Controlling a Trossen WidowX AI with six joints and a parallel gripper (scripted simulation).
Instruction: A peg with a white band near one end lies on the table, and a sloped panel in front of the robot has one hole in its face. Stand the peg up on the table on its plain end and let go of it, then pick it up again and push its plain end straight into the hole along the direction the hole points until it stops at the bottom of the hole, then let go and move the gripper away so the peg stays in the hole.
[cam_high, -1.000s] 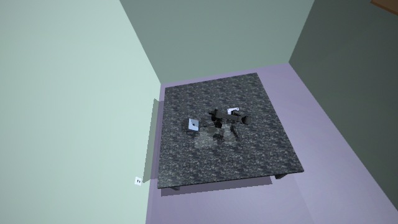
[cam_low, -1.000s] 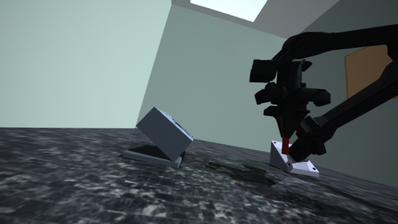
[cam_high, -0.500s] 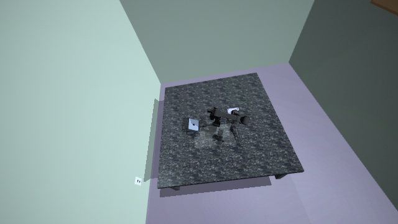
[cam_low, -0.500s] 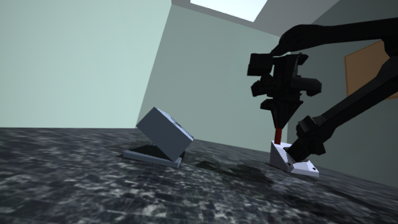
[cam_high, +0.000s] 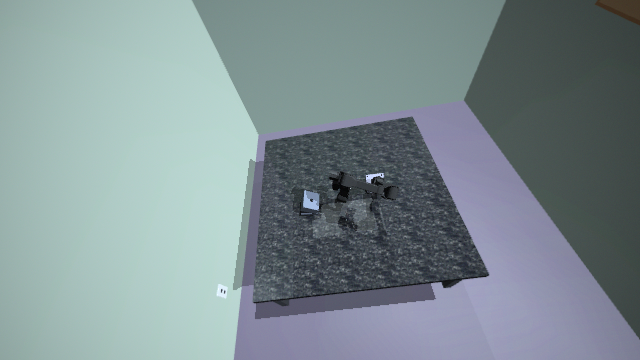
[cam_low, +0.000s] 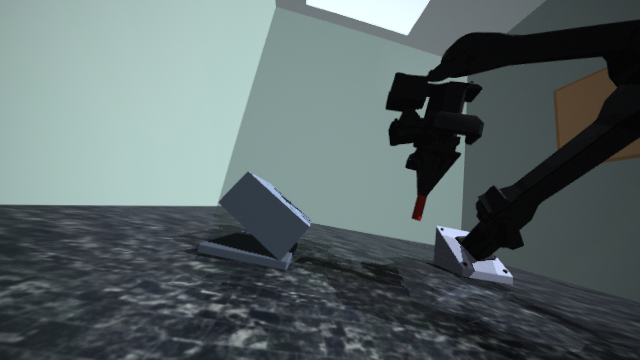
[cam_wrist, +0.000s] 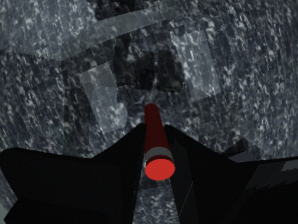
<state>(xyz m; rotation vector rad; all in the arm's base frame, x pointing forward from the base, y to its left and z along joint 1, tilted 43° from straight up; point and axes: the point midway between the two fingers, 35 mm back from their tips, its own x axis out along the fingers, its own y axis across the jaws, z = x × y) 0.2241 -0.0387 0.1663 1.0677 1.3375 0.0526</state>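
Right now the sloped grey panel is 230 mm ahead of my gripper tip, 70 mm below it and 60 mm to the right of it. From my gripper tip the other things lie so: red peg: 20 mm above; then flat base plate: 240 mm ahead, 130 mm below, 60 mm to the right.
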